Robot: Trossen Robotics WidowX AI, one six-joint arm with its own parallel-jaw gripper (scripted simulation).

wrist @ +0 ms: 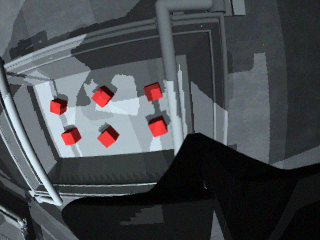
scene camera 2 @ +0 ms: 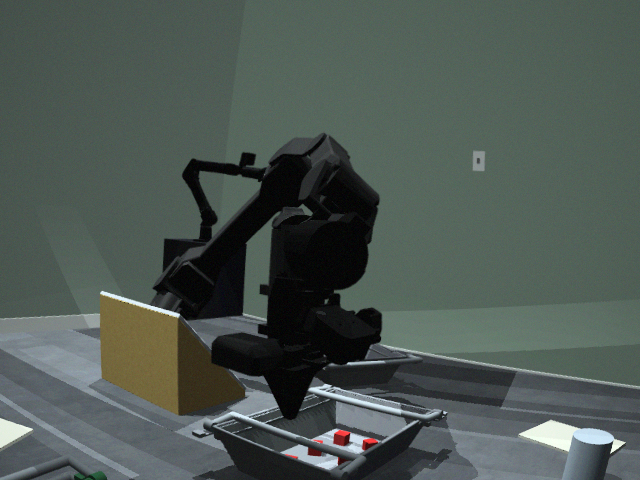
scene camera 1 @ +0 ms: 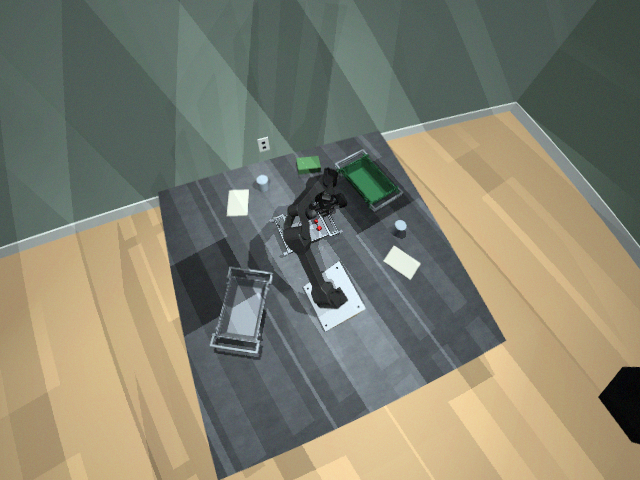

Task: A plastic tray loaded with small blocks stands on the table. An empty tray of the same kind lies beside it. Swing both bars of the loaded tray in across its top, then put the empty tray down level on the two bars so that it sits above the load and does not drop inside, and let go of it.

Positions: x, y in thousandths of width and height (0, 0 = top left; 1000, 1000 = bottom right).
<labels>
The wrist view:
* my gripper: 605, 581
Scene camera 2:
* my gripper: 452, 872
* wire bar: 499, 816
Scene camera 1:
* grey tray: 376, 664
</labels>
